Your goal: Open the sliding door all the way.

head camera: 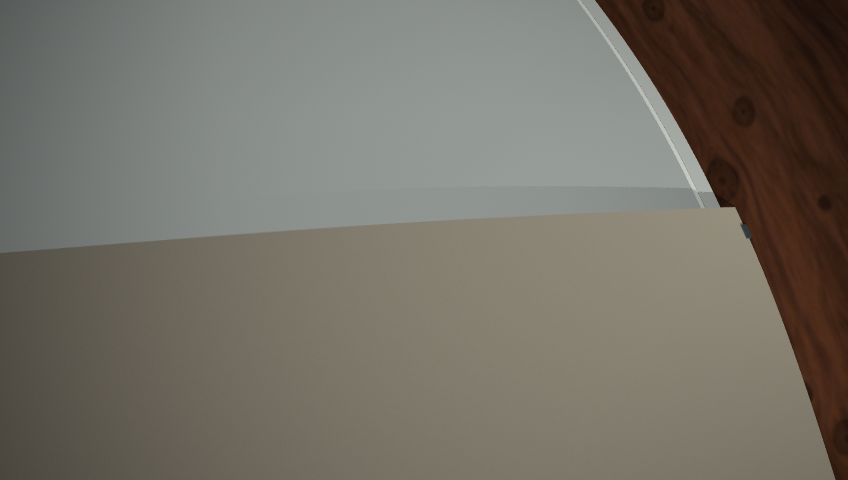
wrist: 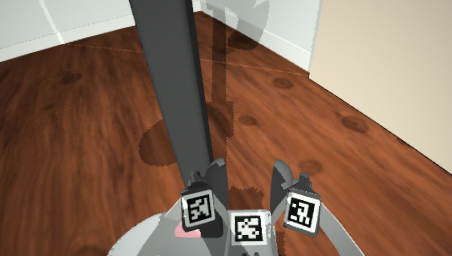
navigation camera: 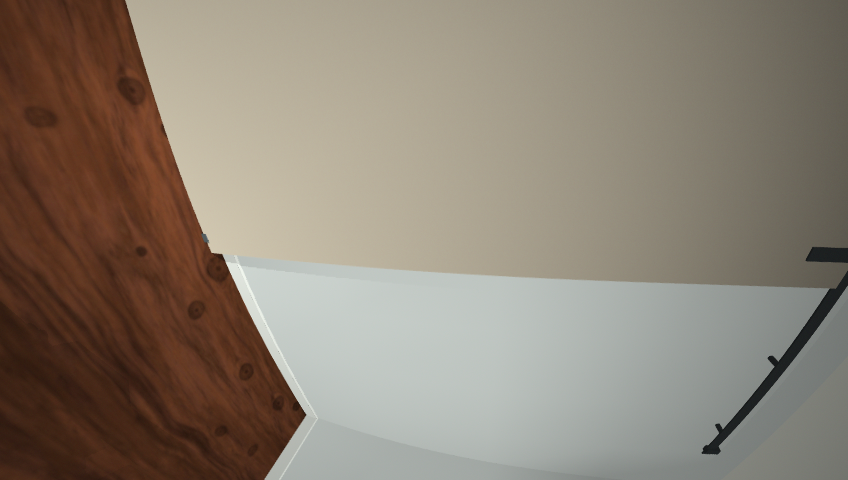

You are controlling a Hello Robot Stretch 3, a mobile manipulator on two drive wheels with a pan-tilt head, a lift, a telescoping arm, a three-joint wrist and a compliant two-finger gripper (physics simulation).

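Places are measured from the robot's base along level axes (x right, y ahead, z up), in metres.
Pixels of known places: gripper, fingertip midpoint: [wrist: 248, 176].
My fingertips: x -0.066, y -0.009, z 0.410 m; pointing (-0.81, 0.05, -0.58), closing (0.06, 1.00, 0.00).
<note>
Behind a point stands the place of what it marks.
The sliding door is a plain beige panel [head camera: 476, 344] {x -0.156, y 0.718, z 0.909 m} [navigation camera: 476, 130] {x -0.321, y 0.629, z 1.172 m} [wrist: 400, 60] {x -0.576, y 0.493, z 0.250 m}. It fills the lower part of the head view and the upper part of the navigation view, both turned sideways, and stands at the right in the wrist view. One upright edge borders the grey-white wall. No door handle shows. A dark rail [navigation camera: 774, 367] {x 0.293, y 0.983, z 2.159 m} with small tabs runs at the right in the navigation view, along the top of the wall. My gripper [wrist: 248, 176] {x -0.066, y -0.009, z 0.409 m} is open, with the floor behind its fingers, apart from the door.
The brown wood floor [head camera: 797, 148] {x 0.148, y 0.585, z 0.001 m} [navigation camera: 77, 237] {x -0.034, y 0.324, z 0.001 m} [wrist: 85, 120] {x -0.645, y -0.641, z 0.000 m} runs along the door and the pale wall [head camera: 357, 107] {x 0.227, y 0.998, z 0.953 m} [navigation camera: 446, 356] {x 0.363, y 1.071, z 1.035 m} [wrist: 285, 22] {x -1.157, y 0.255, z 0.178 m}. A small blue-grey block [head camera: 745, 230] {x -0.049, y 0.768, z 0.024 m} [navigation camera: 205, 237] {x -0.055, y 0.765, z 0.026 m} sits at the door's bottom corner. My dark mast [wrist: 172, 75] {x -0.116, y -0.066, z 0.475 m} stands left of the gripper; shadows lie beyond.
</note>
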